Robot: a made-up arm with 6 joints. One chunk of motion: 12 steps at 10 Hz.
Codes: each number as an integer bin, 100 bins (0 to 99) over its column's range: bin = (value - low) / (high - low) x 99, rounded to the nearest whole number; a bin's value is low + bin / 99 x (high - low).
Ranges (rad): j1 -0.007..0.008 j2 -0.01..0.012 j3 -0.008..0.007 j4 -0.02..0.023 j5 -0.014..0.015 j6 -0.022..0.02
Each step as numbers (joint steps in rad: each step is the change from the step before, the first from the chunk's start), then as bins.
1 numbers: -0.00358 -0.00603 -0.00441 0.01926 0.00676 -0.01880
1 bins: 23 18 24 90 71 8
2 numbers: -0.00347 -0.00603 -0.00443 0.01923 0.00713 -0.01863
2 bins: 23 18 24 90 72 8
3 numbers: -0.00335 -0.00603 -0.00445 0.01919 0.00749 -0.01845
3 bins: 24 18 23 90 73 8
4 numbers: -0.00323 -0.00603 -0.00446 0.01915 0.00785 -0.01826
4 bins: 25 18 23 90 75 9
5 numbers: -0.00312 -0.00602 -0.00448 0.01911 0.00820 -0.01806
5 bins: 26 18 23 90 76 9
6 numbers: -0.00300 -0.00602 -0.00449 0.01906 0.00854 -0.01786
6 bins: 26 18 23 90 77 10
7 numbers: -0.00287 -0.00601 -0.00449 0.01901 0.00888 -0.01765
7 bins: 27 18 23 90 78 10
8 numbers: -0.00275 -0.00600 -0.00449 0.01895 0.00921 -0.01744
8 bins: 28 18 23 90 79 11
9 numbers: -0.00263 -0.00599 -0.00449 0.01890 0.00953 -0.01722
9 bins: 29 18 23 90 80 11
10 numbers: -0.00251 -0.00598 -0.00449 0.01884 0.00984 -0.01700
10 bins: 30 18 23 89 81 12
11 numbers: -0.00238 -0.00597 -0.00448 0.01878 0.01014 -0.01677
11 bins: 30 18 23 89 82 12
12 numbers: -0.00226 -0.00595 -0.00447 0.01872 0.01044 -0.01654
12 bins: 31 18 23 89 83 13
